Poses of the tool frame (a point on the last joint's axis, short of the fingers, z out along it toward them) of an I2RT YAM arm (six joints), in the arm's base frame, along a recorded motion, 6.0 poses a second.
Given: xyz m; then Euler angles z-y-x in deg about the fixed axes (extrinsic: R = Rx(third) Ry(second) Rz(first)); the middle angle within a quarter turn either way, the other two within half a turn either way.
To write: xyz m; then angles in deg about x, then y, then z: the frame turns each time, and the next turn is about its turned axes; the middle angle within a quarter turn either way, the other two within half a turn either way. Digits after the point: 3 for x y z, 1 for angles.
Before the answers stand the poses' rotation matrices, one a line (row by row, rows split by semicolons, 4 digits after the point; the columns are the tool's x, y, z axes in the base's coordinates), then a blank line. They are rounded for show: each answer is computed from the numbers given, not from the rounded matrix.
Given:
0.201 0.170 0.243 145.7 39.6 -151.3
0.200 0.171 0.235 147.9 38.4 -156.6
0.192 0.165 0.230 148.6 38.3 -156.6
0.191 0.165 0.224 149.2 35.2 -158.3
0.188 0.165 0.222 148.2 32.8 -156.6
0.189 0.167 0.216 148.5 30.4 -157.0
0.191 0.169 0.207 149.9 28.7 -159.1
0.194 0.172 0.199 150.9 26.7 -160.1
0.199 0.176 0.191 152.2 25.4 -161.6
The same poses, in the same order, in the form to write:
-0.6365 -0.4342 0.6374; -0.2414 0.8971 0.3700; -0.7325 0.0816 -0.6759
-0.6639 -0.4165 0.6211; -0.2787 0.9085 0.3112; -0.6940 0.0335 -0.7192
-0.6698 -0.4089 0.6198; -0.2681 0.9116 0.3117; -0.6924 0.0426 -0.7202
-0.7019 -0.4184 0.5764; -0.2927 0.9072 0.3021; -0.6494 0.0434 -0.7592
-0.7144 -0.4429 0.5417; -0.3008 0.8934 0.3338; -0.6318 0.0756 -0.7714
-0.7354 -0.4507 0.5060; -0.3124 0.8882 0.3370; -0.6013 0.0898 -0.7939
-0.7589 -0.4399 0.4802; -0.3203 0.8941 0.3129; -0.5670 0.0836 -0.8194
-0.7806 -0.4345 0.4493; -0.3237 0.8960 0.3041; -0.5347 0.0919 -0.8400
-0.7991 -0.4213 0.4289; -0.3228 0.9025 0.2851; -0.5072 0.0894 -0.8572

0.201 0.170 0.243 -151.3 39.6 145.7
0.200 0.171 0.235 -156.6 38.4 147.9
0.192 0.165 0.230 -156.6 38.3 148.6
0.191 0.165 0.224 -158.3 35.2 149.2
0.188 0.165 0.222 -156.6 32.8 148.2
0.189 0.167 0.216 -157.0 30.4 148.5
0.191 0.169 0.207 -159.1 28.7 149.9
0.194 0.172 0.199 -160.1 26.7 150.9
0.199 0.176 0.191 -161.6 25.4 152.2

